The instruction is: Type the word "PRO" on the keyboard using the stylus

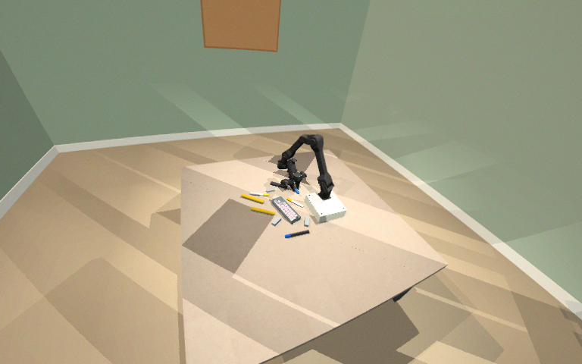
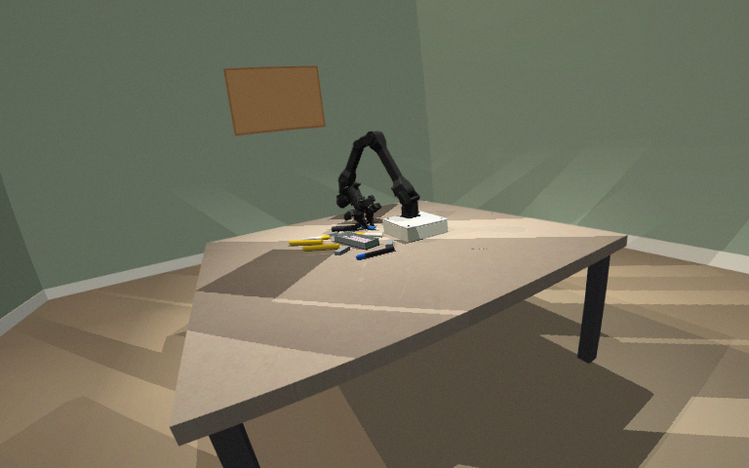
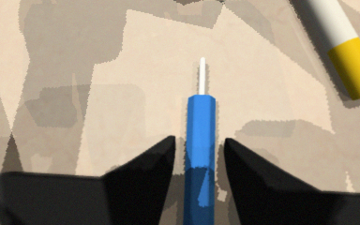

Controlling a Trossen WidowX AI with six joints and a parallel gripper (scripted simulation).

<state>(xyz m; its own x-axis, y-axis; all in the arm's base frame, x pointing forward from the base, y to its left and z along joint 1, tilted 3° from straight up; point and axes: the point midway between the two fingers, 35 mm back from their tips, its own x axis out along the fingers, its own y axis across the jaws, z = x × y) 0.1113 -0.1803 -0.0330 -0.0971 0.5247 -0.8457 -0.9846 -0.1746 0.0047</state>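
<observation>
The blue stylus lies 20 mm to the left of my gripper tip. Round my gripper tip: grey block: 240 mm ahead, 200 mm to the left; then grey stylus tip: 50 mm to the left, 10 mm behind; then blue-capped dark pen: 320 mm to the left, 200 mm ahead.
</observation>
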